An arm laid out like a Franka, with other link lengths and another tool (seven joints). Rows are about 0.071 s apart.
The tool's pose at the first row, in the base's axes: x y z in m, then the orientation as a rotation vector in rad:
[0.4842, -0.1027, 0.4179, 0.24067, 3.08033, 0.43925]
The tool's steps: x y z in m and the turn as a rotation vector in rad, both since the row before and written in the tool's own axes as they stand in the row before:
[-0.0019, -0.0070, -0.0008, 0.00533, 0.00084, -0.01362]
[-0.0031, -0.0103, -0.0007, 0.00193, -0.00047, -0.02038]
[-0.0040, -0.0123, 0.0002, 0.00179, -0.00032, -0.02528]
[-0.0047, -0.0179, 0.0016, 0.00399, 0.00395, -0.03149]
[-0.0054, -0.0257, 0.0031, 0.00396, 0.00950, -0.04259]
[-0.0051, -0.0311, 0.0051, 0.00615, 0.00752, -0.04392]
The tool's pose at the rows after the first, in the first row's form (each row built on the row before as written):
[0.4850, -0.1099, 0.4167, 0.21954, 3.08241, 0.43082]
[0.4866, -0.1203, 0.4146, 0.18807, 3.08184, 0.42701]
[0.4892, -0.1325, 0.4111, 0.14903, 3.08079, 0.42321]
[0.4923, -0.1497, 0.4048, 0.09975, 3.08350, 0.41659]
[0.4963, -0.1740, 0.3951, 0.03222, 3.08965, 0.41041]
[0.5010, -0.2028, 0.3822, -0.03708, 3.09268, 0.40030]

